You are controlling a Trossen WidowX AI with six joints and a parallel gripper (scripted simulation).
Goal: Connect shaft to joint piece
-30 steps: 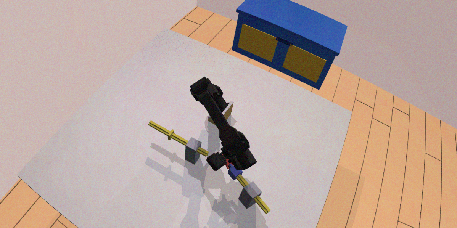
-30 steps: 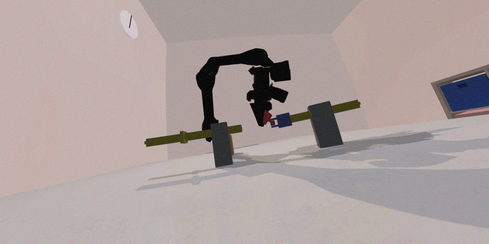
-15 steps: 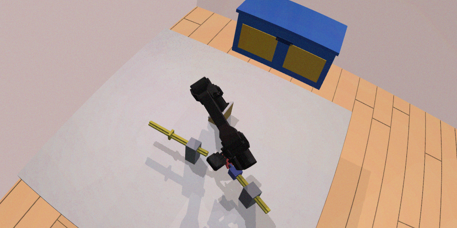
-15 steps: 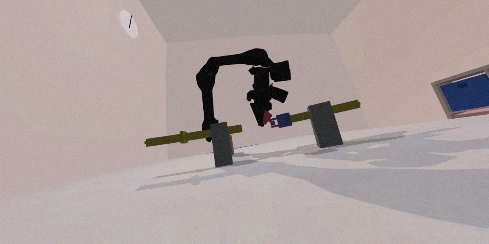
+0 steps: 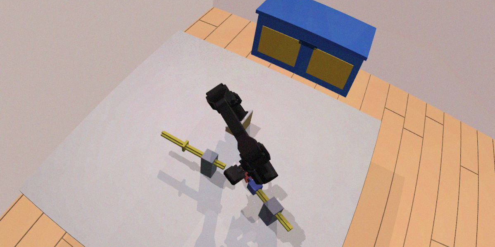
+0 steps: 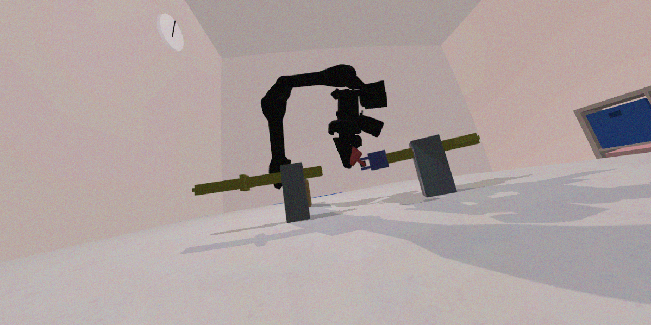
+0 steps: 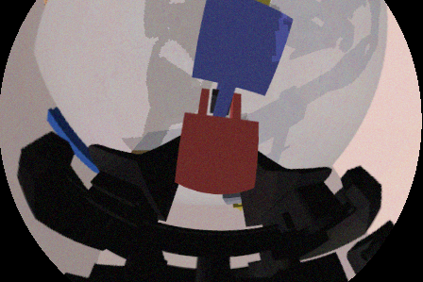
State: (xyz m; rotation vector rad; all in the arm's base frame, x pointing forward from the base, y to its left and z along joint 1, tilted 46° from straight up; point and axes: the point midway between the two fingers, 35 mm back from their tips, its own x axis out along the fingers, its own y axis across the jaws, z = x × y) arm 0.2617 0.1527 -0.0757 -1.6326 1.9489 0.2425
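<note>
My gripper tip is 1 cm short of the red joint piece, 2 cm to the right of it and 3 cm below it.
</note>
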